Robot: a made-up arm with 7 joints.
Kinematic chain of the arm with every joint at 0, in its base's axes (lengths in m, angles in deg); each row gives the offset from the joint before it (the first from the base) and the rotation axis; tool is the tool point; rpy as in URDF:
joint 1: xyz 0 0 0 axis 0.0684 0.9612 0.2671
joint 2: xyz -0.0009 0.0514 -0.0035 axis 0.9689 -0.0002 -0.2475
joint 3: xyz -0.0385 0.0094 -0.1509 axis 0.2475 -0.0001 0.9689
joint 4: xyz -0.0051 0 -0.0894 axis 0.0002 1 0
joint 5: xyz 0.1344 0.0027 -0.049 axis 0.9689 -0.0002 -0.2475
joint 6: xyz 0.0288 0 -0.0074 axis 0.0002 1 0
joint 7: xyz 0.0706 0 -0.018 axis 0.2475 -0.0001 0.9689
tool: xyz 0 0 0 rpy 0 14.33 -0.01
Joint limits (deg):
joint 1: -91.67..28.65
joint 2: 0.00..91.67
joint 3: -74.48..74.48
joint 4: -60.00..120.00
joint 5: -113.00..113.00
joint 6: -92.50..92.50
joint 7: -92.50..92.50
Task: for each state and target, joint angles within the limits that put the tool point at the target. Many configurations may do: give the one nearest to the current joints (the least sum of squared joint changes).
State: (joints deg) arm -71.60 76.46 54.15 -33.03 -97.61 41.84 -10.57
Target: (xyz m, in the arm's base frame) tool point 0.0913 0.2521 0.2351
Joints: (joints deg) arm -70.58 72.67 55.76 -15.24 -93.86 40.05 -10.57
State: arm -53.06 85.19 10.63 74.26 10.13 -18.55 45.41
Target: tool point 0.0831 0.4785 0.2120
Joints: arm -91.67 91.67 47.68 61.21 8.47 -4.38 45.41
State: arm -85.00 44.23 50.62 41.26 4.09 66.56 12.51
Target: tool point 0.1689 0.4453 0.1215
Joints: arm -79.49 71.28 63.42 28.63 10.76 69.02 12.51
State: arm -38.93 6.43 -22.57 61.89 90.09 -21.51 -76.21
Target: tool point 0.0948 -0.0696 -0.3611
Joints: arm -6.26 10.12 -39.76 16.91 79.96 -43.14 -76.21
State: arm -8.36 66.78 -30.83 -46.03 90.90 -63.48 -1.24
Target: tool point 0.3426 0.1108 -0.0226
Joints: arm -55.59 57.52 -15.99 -9.36 101.63 -48.60 -1.24
